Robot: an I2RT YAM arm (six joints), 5 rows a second.
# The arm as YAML. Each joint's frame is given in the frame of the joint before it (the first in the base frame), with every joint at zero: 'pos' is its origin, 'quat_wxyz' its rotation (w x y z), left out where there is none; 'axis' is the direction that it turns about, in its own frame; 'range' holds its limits. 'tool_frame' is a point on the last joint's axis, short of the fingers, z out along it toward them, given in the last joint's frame.
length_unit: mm
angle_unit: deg
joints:
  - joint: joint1
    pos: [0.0, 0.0, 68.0]
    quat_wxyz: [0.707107, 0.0, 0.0, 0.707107]
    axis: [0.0, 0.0, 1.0]
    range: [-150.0, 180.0]
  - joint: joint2
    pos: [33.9, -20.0, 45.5]
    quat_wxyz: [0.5, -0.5, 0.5, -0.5]
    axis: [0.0, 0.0, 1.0]
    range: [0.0, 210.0]
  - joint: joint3
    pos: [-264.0, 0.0, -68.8]
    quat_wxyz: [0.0, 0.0, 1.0, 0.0]
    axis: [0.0, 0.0, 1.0]
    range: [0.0, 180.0]
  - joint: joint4
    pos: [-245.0, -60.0, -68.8]
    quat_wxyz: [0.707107, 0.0, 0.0, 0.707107]
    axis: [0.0, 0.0, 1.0]
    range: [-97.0, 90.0]
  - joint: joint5
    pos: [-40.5, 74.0, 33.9]
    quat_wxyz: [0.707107, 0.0, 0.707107, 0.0]
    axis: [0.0, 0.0, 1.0]
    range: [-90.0, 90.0]
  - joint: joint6
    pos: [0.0, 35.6, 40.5]
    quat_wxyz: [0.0, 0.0, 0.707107, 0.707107]
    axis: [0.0, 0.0, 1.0]
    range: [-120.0, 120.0]
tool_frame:
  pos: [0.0, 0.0, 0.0]
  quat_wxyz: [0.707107, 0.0, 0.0, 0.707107]
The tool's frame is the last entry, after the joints.
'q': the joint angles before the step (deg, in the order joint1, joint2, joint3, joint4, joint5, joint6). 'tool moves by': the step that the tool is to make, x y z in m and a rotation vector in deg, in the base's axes. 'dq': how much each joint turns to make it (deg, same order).
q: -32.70 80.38 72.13 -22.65 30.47 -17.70
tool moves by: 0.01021 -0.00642 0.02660 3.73 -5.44 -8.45
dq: 0.40 4.65 11.29 -10.38 4.17 11.74
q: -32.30 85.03 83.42 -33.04 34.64 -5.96
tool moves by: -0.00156 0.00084 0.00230 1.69 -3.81 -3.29
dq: 0.04 0.06 0.90 -1.85 0.73 5.80
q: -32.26 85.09 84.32 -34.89 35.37 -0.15
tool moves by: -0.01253 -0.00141 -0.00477 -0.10 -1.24 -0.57
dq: -1.53 -2.57 -3.72 2.29 -1.12 -0.08
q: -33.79 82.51 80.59 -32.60 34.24 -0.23
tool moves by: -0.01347 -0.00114 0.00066 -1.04 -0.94 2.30
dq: -1.90 -3.06 -3.31 3.25 -3.35 -3.03
